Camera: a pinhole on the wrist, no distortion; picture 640 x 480 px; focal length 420.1 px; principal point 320.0 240.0 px. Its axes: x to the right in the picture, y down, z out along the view. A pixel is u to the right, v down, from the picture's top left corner.
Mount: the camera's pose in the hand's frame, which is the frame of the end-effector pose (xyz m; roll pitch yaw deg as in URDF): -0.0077 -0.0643 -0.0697 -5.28 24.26 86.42
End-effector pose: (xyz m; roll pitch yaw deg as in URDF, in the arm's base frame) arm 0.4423 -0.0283 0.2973 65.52 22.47 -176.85
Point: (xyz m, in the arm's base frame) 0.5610 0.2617 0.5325
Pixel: 233 417
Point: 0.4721 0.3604 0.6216
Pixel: 256 330
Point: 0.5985 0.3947 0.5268
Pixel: 146 416
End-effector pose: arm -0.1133 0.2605 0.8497 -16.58 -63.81 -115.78
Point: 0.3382 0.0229 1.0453
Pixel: outside the picture
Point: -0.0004 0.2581 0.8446
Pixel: 499 262
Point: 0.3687 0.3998 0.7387
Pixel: 424 405
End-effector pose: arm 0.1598 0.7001 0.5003 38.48 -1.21 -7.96
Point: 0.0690 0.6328 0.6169
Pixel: 280 340
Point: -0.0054 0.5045 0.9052
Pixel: 253 301
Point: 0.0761 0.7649 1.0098
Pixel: 467 274
